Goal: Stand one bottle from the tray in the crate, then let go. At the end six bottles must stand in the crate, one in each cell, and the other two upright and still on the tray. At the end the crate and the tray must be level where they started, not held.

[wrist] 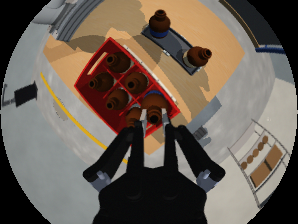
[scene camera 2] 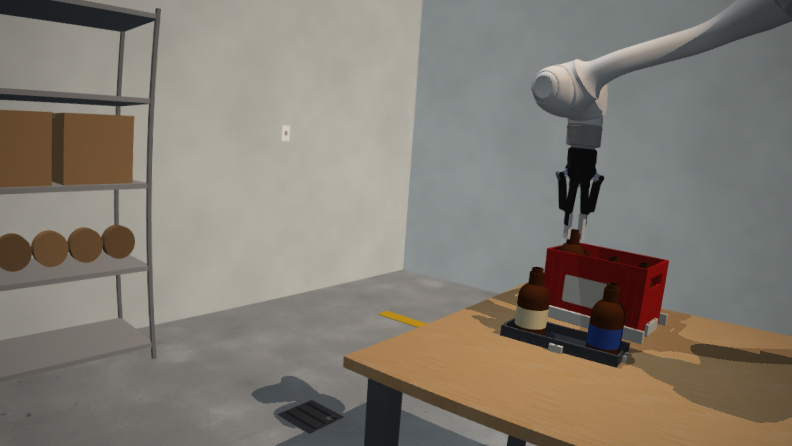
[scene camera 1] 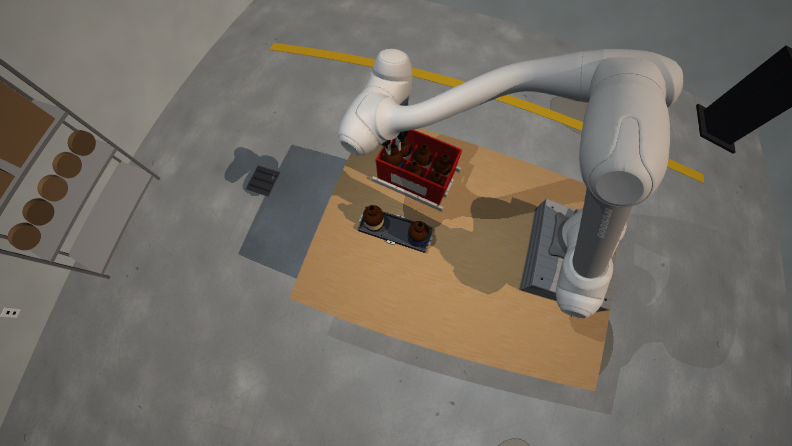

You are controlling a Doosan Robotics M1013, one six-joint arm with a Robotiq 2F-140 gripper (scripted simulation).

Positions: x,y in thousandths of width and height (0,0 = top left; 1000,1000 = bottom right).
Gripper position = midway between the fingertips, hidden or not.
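Note:
My gripper (scene camera 2: 724,535), also at (wrist: 518,511).

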